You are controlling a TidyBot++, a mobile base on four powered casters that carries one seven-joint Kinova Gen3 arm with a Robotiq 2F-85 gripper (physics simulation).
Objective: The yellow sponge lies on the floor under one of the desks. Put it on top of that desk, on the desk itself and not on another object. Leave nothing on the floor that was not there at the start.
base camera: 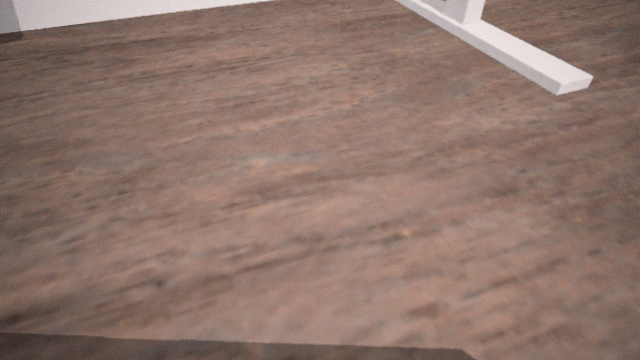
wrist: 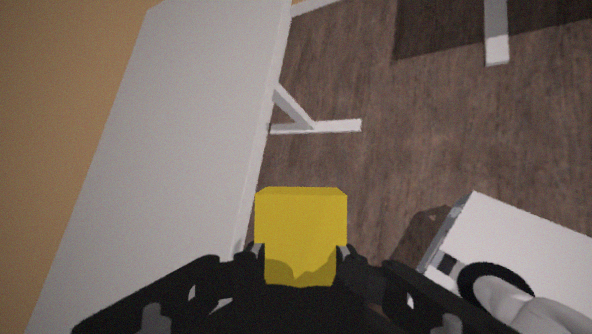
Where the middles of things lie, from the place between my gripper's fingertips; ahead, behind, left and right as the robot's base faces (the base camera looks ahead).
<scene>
Now: hand right at the yellow sponge (wrist: 301,226).
</scene>
